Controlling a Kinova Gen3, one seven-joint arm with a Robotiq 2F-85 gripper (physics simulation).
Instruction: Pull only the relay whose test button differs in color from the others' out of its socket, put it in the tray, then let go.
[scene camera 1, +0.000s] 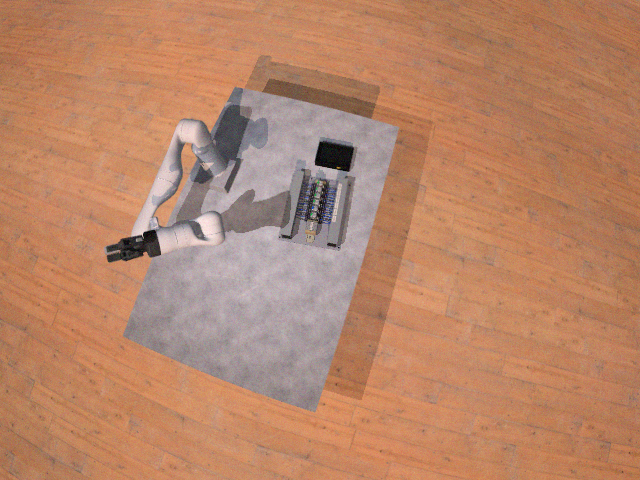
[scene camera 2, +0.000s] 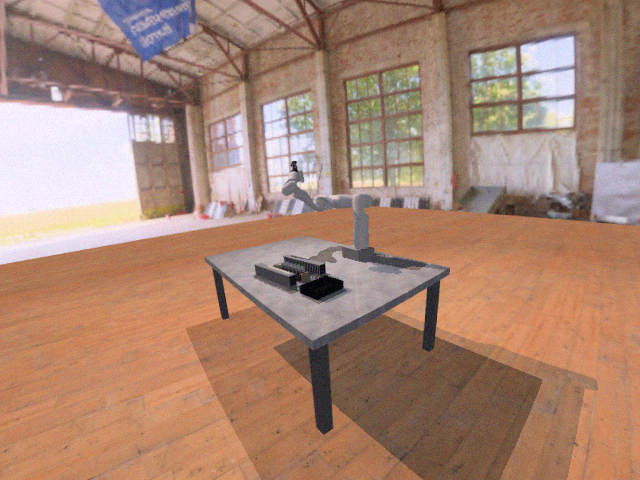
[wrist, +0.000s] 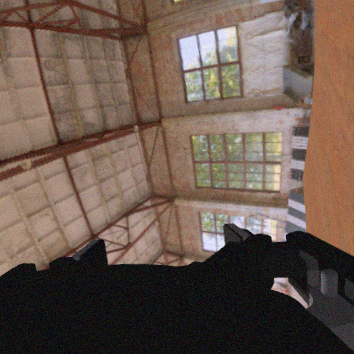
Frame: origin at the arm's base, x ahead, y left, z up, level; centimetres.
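Seen in the pictures: gripper, fingertip midpoint: (scene camera 1: 105, 255) (scene camera 2: 297, 167) (wrist: 164, 245); arm's base, origin of the base link: (scene camera 1: 217, 168) (scene camera 2: 360, 247).
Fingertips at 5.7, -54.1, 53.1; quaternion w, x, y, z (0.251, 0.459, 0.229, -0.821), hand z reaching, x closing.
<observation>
Offsets run from my fingertips to a thing's top centre, as dx, dy, dz. "spot": to the spot under its first point. Level surfaces: height alone.
My gripper (scene camera 1: 110, 252) (scene camera 2: 293, 163) (wrist: 164, 245) is open and empty, high up and out past the table's left edge in the first scene view, far from the relays. A row of relays @[+42.4, +51.3, -52.2] (scene camera 1: 316, 200) stands in sockets down the middle of a grey panel between two grey ducts, with blue wires on both sides. Small green and pale spots show on the row, but the test button colours are too small to tell. The black tray @[spot: +42.5, +78.9, -58.8] (scene camera 1: 334, 155) (scene camera 2: 321, 287) stands beside the panel's upper end in the first scene view. Neither relays nor tray shows in the wrist view.
The left duct @[+32.9, +48.5, -52.9] (scene camera 1: 295, 204) and the right duct @[spot: +54.5, +52.6, -58.9] (scene camera 1: 343, 212) rise as walls along the relay row. A tan block @[spot: +44.2, +37.7, -58.5] (scene camera 1: 310, 236) sits at the row's lower end. The arm's base stands at the edge of the grey table @[dz -59.1] (scene camera 1: 248, 320) (scene camera 2: 372, 289), across from the panel.
</observation>
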